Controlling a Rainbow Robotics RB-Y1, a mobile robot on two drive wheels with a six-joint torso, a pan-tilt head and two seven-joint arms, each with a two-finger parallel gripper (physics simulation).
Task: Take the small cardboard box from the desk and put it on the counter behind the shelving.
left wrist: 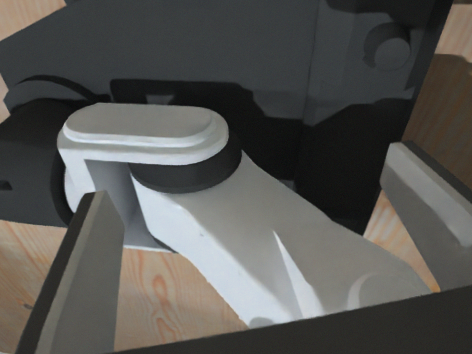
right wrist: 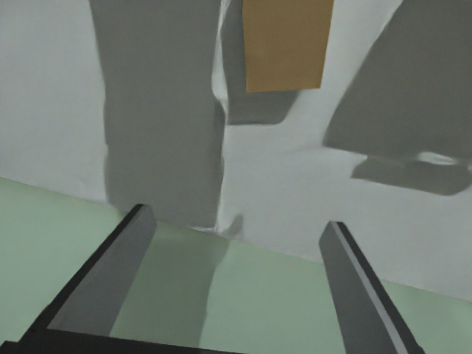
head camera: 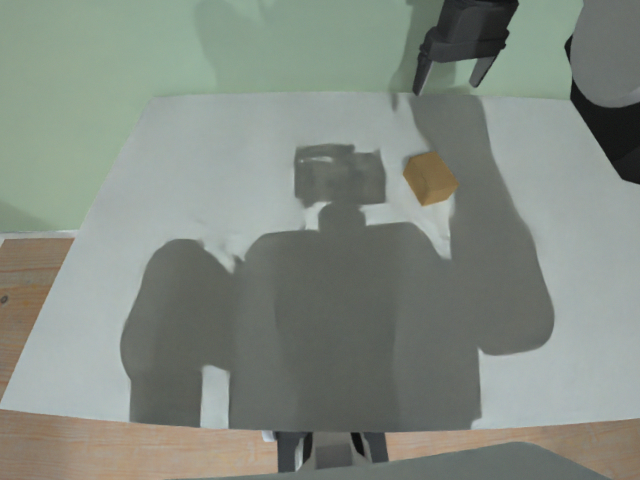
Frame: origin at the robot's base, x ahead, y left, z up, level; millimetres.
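Seen in the pictures: left gripper, fingertip midpoint: (left wrist: 252, 185); right gripper, fingertip midpoint: (right wrist: 237, 223) (head camera: 444, 88).
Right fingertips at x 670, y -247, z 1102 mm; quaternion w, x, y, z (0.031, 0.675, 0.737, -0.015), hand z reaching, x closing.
A point is followed by its place in that frame.
The small cardboard box (head camera: 430, 178) {x 553, y -227, z 1001 mm} (right wrist: 287, 45) {x 585, y -236, z 1001 mm} sits on the white desk (head camera: 206, 139) {x 766, y 252, z 950 mm} (right wrist: 280, 190) {x 762, y -190, z 951 mm}, towards its far edge and right of the middle in the head camera. In the right wrist view it shows at the top, partly cut off. My right gripper (head camera: 447, 88) {x 670, y -247, z 1102 mm} (right wrist: 237, 223) {x 670, y -247, z 1102 mm} is open and empty, at the desk's far edge beyond the box, apart from it. My left gripper (left wrist: 252, 185) {x -126, y 218, z 509 mm} is open and shows in the left wrist view, over parts of the robot's own base. The counter and the shelving do not show.
A green wall (head camera: 129, 46) {x 1006, y 442, z 1068 mm} (right wrist: 260, 290) {x 963, y -175, z 1011 mm} stands behind the desk's far edge. Wooden floor (head camera: 31, 273) {x 831, y 1945, z 0 mm} (left wrist: 155, 290) {x -535, y -862, z 1 mm} shows around the desk. Parts of my right arm (head camera: 610, 56) {x 412, y -167, z 1276 mm} reach in at the upper right. The robot's shadow covers much of the desk.
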